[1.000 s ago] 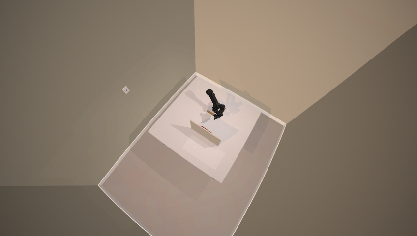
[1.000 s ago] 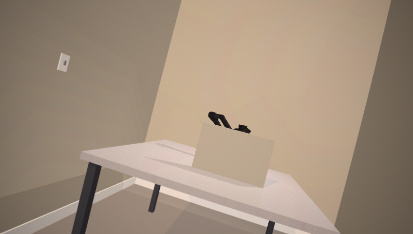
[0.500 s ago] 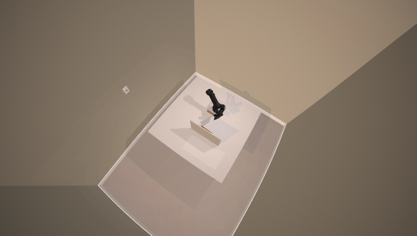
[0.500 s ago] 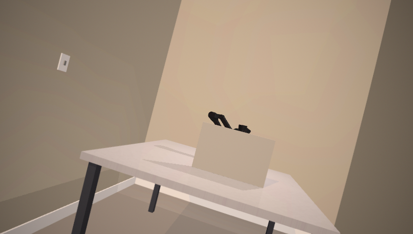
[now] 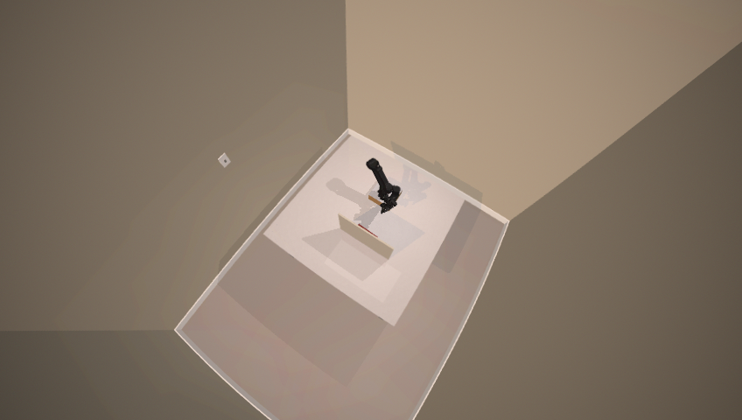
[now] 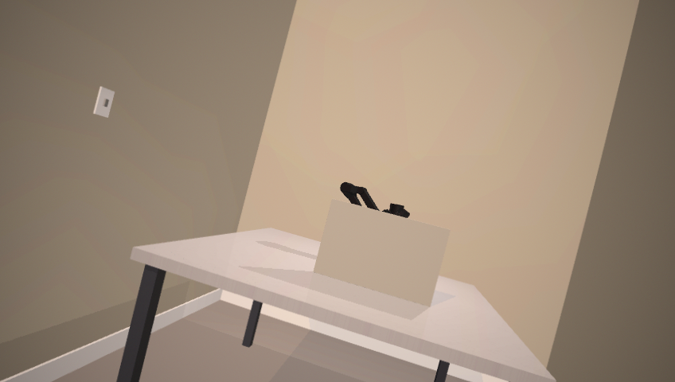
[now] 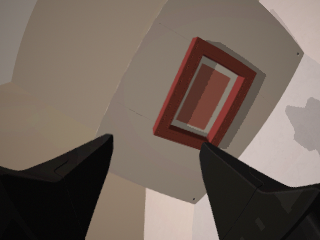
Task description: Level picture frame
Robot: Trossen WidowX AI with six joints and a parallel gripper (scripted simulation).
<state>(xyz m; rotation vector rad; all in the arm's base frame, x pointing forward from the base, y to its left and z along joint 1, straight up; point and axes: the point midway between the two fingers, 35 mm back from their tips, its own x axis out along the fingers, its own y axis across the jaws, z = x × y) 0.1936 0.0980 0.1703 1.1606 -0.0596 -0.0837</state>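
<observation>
The picture frame is 19 cm ahead of my gripper tip, 9 cm below it and 4 cm to the right of it. From my gripper tip the other things lie so: wall panel (20 cm ahead, 10 cm below, 4 cm to the right).
</observation>
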